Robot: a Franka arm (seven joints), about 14 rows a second.
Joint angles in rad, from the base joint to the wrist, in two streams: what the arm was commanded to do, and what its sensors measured. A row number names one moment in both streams.
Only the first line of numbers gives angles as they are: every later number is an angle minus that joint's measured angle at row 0.
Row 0, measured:
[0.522 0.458 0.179 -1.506 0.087 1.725 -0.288]
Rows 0 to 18, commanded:
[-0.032 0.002 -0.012 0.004 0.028 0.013 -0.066]
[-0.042 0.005 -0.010 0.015 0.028 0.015 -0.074]
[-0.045 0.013 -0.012 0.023 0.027 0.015 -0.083]
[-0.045 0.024 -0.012 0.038 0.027 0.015 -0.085]
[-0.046 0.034 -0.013 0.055 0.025 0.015 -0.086]
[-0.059 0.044 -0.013 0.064 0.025 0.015 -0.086]
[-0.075 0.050 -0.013 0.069 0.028 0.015 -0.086]
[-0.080 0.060 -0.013 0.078 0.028 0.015 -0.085]
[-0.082 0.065 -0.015 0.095 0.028 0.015 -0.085]
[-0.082 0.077 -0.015 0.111 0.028 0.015 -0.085]
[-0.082 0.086 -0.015 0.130 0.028 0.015 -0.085]
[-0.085 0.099 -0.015 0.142 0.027 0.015 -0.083]
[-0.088 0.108 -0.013 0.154 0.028 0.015 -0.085]
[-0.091 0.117 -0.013 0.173 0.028 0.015 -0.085]
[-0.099 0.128 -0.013 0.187 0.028 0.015 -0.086]
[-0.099 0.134 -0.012 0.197 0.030 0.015 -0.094]
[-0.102 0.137 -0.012 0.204 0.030 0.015 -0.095]
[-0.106 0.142 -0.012 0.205 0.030 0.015 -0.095]
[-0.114 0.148 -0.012 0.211 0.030 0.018 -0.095]
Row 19, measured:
[-0.100 0.114 -0.013 0.160 0.001 0.023 -0.065]
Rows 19 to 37, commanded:
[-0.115 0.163 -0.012 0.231 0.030 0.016 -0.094]
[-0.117 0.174 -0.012 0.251 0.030 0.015 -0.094]
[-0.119 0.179 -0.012 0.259 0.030 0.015 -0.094]
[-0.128 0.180 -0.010 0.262 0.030 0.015 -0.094]
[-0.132 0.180 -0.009 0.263 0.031 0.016 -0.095]
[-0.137 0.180 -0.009 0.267 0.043 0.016 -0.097]
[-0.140 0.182 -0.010 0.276 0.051 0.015 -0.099]
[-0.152 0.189 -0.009 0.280 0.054 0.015 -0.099]
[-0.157 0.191 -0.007 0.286 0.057 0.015 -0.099]
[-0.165 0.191 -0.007 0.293 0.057 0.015 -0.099]
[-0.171 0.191 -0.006 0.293 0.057 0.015 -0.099]
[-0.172 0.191 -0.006 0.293 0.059 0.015 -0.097]
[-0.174 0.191 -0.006 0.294 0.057 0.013 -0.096]
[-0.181 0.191 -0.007 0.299 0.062 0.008 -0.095]
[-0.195 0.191 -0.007 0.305 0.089 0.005 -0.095]
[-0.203 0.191 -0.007 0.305 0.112 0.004 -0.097]
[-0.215 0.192 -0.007 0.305 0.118 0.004 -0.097]
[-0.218 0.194 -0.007 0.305 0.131 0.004 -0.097]
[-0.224 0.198 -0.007 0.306 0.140 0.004 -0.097]
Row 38, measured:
[-0.206 0.174 -0.013 0.266 0.103 0.021 -0.073]
